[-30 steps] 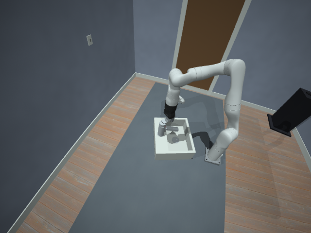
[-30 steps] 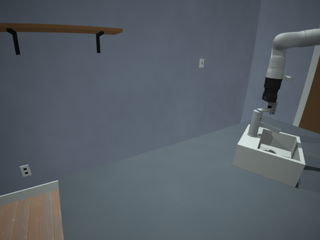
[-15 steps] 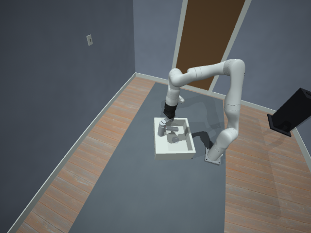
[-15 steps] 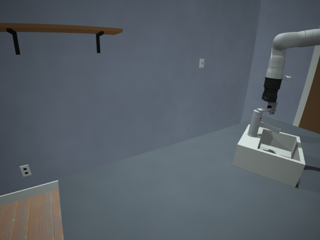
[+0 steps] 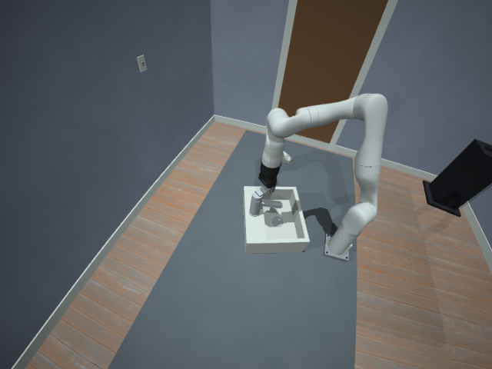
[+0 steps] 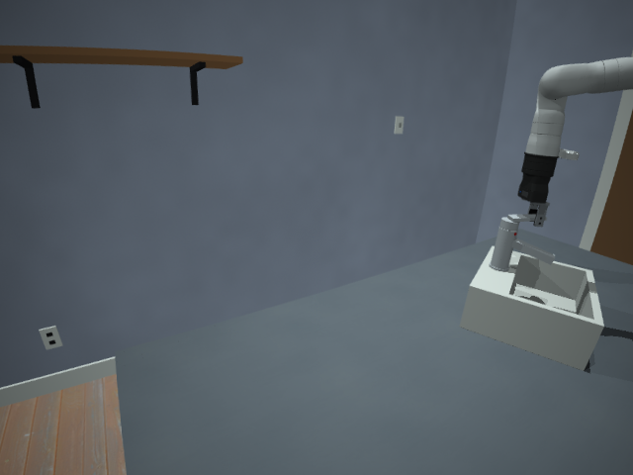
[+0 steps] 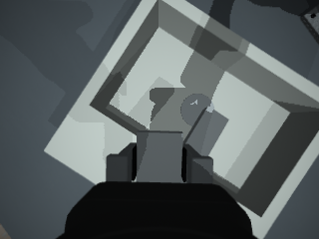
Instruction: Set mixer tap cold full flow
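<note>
Now: the flat lever 20 mm to the left of my hand and 10 mm ahead of it. From my hand the other things lie so: white basin: 240 mm below, 70 mm behind; grey mixer tap: 50 mm below, 40 mm to the left, 20 mm ahead.
</note>
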